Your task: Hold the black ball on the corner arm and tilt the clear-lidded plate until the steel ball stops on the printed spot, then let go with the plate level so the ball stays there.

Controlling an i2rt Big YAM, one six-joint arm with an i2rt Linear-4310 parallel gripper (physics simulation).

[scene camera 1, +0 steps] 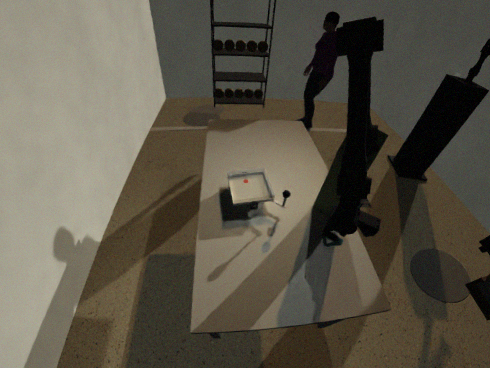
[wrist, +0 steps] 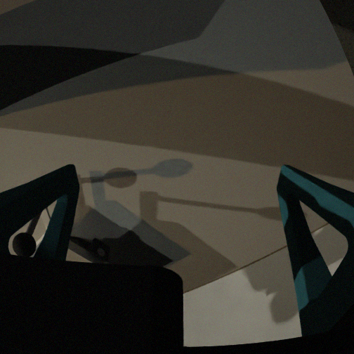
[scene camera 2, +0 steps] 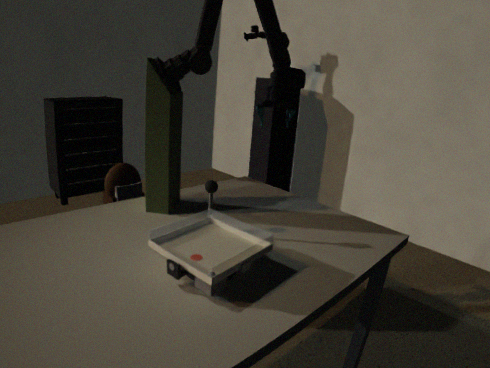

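The clear-lidded plate (scene camera 1: 257, 192) (scene camera 2: 220, 245) stands on its mount on the table; its exact tilt is hard to tell. The red printed spot (scene camera 1: 245, 181) (scene camera 2: 196, 257) lies off-centre on it. A tiny grey dot (scene camera 2: 213, 273) at the near corner in scene camera 2 may be the steel ball; I cannot be sure. The black ball (scene camera 1: 286, 193) (scene camera 2: 211, 186) (wrist: 24, 244) stands on a thin post at the plate's opposite corner. My gripper (scene camera 1: 332, 239) (scene camera 2: 275, 116) (wrist: 177, 175) is open and empty, high above the table and apart from the black ball, which shows through the left finger's opening in the wrist view.
The table (scene camera 1: 260, 140) (scene camera 2: 75, 300) carries the plate. The green pedestal (scene camera 2: 162, 150) of my arm stands at the table's edge, near the black ball's side. A dark pedestal (scene camera 1: 434, 127) with another arm stands beyond. A person (scene camera 1: 322, 60) and a shelf rack (scene camera 1: 242, 77) are at the back.
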